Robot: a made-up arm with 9 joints. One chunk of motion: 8 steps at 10 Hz.
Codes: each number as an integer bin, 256 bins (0 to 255) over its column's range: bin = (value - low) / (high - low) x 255, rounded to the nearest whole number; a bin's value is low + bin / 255 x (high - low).
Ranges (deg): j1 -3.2..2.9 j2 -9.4..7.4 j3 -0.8..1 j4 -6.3..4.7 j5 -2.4..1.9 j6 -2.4..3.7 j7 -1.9..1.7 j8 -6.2..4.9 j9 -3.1..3
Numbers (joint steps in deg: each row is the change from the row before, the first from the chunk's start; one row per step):
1: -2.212 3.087 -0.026 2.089 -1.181 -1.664 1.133 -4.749 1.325
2: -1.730 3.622 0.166 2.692 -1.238 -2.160 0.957 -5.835 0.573
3: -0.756 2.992 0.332 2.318 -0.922 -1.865 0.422 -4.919 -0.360
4: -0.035 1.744 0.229 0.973 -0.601 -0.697 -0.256 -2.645 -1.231
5: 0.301 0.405 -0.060 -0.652 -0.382 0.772 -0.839 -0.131 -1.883
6: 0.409 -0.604 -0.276 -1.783 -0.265 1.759 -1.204 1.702 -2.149
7: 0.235 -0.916 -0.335 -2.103 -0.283 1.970 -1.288 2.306 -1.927
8: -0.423 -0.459 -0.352 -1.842 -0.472 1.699 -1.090 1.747 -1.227
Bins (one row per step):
1: 41 190 110 194 72 31 215 33 185
2: 61 198 137 208 69 10 202 8 154
3: 102 188 160 200 88 22 164 29 115
4: 132 169 146 169 107 71 116 82 78
5: 146 149 105 131 120 133 75 139 51
6: 151 134 74 105 127 174 49 182 40
7: 144 129 66 97 126 183 43 195 49
8: 116 136 63 103 114 171 57 183 78

